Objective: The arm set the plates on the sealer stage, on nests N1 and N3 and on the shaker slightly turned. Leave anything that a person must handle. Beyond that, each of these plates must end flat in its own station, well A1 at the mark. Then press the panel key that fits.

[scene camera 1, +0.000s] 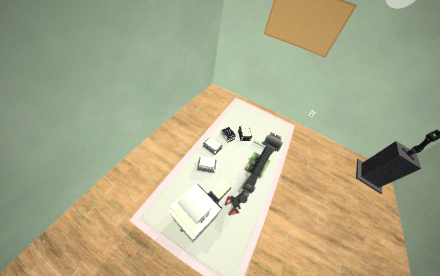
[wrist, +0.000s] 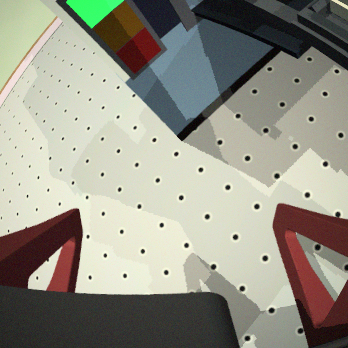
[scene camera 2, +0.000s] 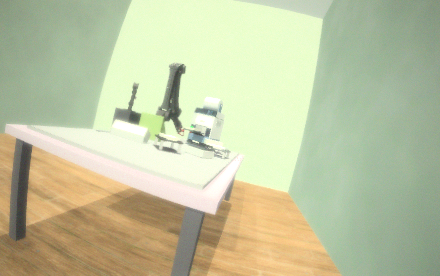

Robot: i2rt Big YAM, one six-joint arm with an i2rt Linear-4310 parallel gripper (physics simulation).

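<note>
The sealer [scene camera 1: 194, 214] [scene camera 2: 209, 125] is a white machine; a pale plate [scene camera 1: 221, 188] lies on its stage. Its lamp block [wrist: 120, 36] shows bright green, with dim amber and red, in the wrist view. In scene camera 1, white-topped plates [scene camera 1: 207, 163] [scene camera 1: 212, 144] stand on two stations, a dark unit [scene camera 1: 228, 133] and a pale-topped plate [scene camera 1: 245, 131] farther back. Nest labels, the A1 marks and any slight turn are too small to tell. The panel [scene camera 1: 258, 144] is partly hidden by the arm. My gripper [scene camera 1: 231, 206] [wrist: 180, 218] is open and empty, beside the sealer stage, above the perforated mat.
A green block [scene camera 1: 254, 161] [scene camera 2: 151, 124] stands beside the arm. A long white housing [scene camera 2: 130, 131] shows in scene camera 2. A dark pedestal with a second small arm [scene camera 1: 391, 166] stands off the table. The table's pink edge [wrist: 31, 55] shows at the wrist view's upper left.
</note>
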